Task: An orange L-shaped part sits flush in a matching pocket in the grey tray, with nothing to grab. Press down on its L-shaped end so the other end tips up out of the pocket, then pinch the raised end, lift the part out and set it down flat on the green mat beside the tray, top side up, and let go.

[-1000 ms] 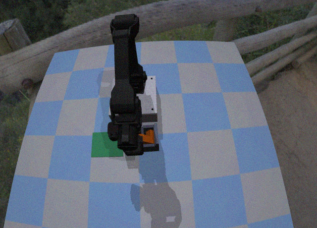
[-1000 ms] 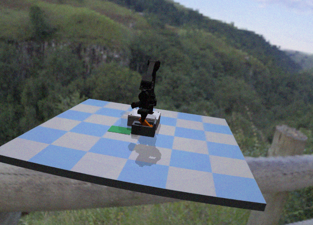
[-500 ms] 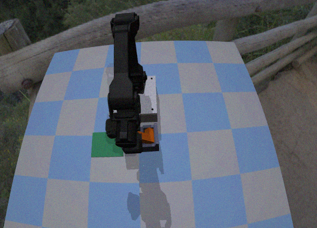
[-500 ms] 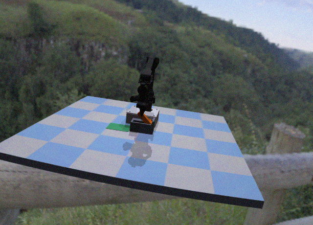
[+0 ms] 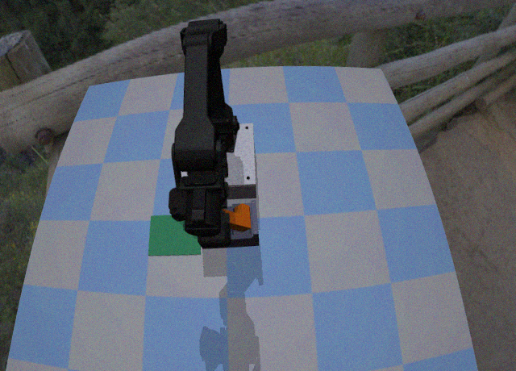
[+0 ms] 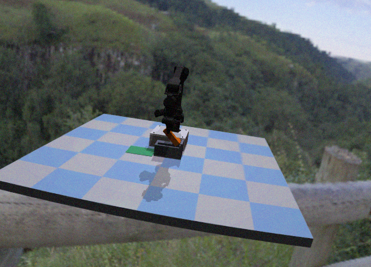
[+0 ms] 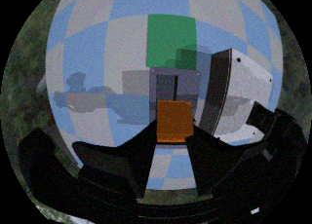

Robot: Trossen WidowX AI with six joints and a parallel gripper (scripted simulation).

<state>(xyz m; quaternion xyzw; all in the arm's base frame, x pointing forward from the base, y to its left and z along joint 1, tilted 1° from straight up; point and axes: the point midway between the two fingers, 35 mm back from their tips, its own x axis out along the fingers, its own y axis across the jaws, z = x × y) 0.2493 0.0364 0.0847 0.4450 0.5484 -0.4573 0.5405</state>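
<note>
Right now the green mat is 10 mm ahead of my gripper tip, 140 mm to the right of it and 150 mm below it. From my gripper tip the other things lie so: orange L-shaped part (20 mm behind, 30 mm to the left, 30 mm below).
</note>
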